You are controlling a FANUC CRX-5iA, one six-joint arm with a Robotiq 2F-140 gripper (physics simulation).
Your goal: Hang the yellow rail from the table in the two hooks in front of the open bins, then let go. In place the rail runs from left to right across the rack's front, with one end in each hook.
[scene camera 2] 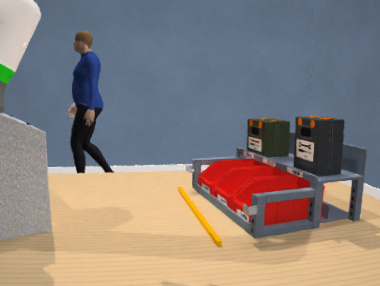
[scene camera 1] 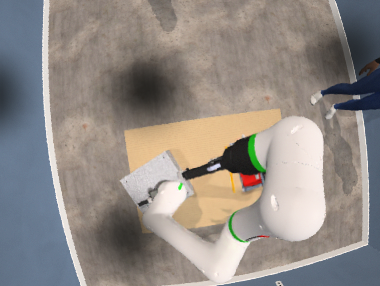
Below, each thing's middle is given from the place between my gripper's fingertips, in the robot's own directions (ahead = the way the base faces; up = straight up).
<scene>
Right now my hand is 570 mm above the dark grey toolbox (scene camera 2: 318,149), 490 mm short of it and 320 mm to the left of it.
</scene>
